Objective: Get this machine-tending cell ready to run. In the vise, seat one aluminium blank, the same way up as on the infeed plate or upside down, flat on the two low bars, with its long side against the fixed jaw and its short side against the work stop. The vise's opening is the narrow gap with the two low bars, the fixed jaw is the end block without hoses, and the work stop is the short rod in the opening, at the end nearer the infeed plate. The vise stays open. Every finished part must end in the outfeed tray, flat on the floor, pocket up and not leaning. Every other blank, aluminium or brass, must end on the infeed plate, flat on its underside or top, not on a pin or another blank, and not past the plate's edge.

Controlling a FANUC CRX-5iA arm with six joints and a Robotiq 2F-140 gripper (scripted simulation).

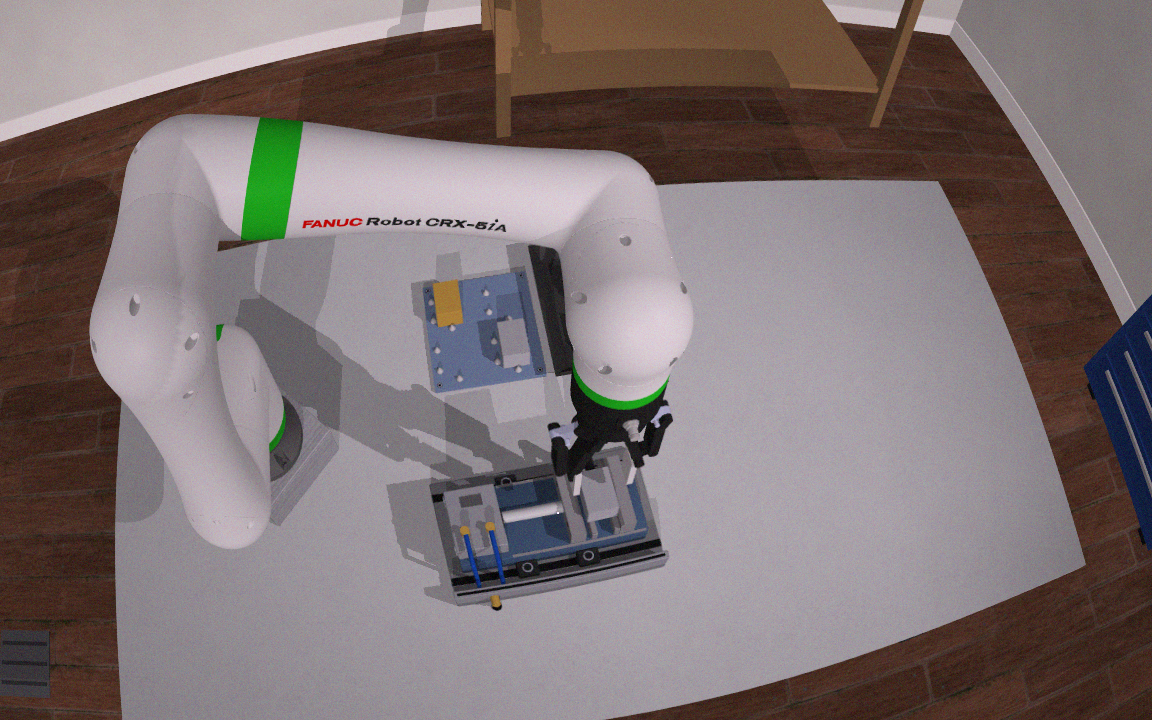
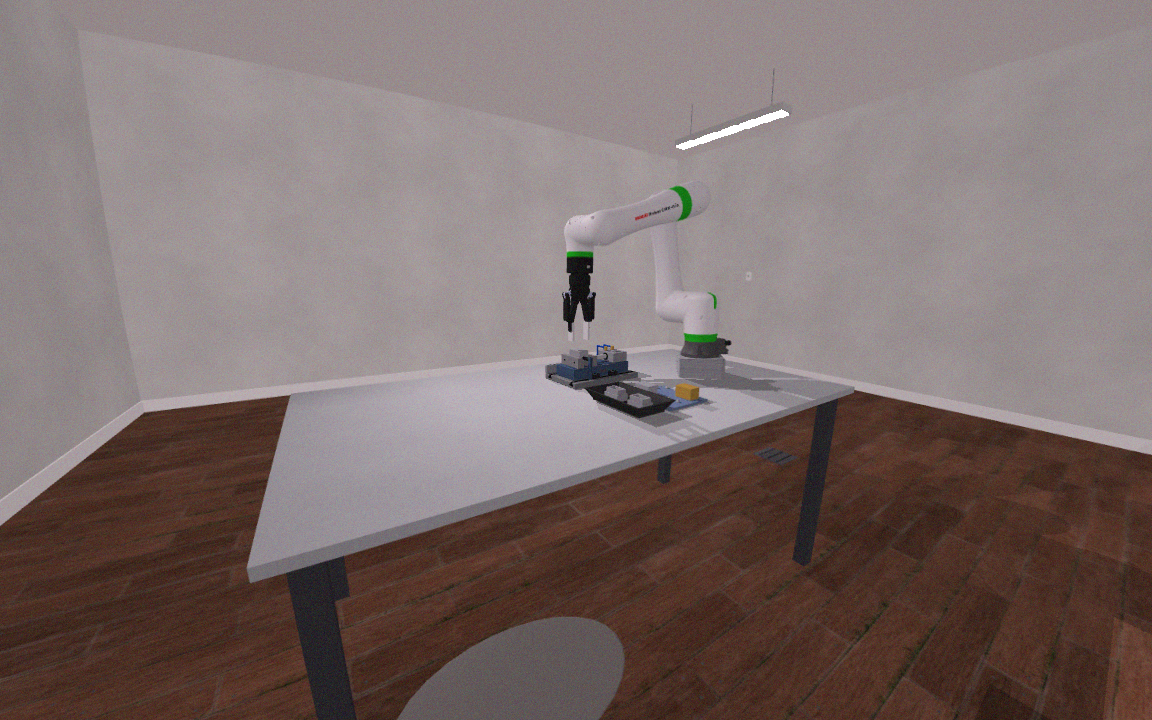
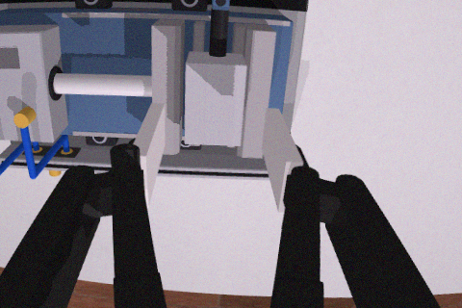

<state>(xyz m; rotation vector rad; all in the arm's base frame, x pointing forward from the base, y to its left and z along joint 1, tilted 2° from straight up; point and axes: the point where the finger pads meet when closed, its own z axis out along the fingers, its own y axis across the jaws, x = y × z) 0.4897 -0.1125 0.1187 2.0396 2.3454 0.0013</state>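
Now: hand 9 cm above the dark work stop rod, 5 cm to the right of it and 1 cm past it. Also, from my hand: fixed jaw 10 cm below, 3 cm ahead; then white piston rod 10 cm below, 9 cm behind, 1 cm to the right; then moving jaw 10 cm below, 4 cm behind.
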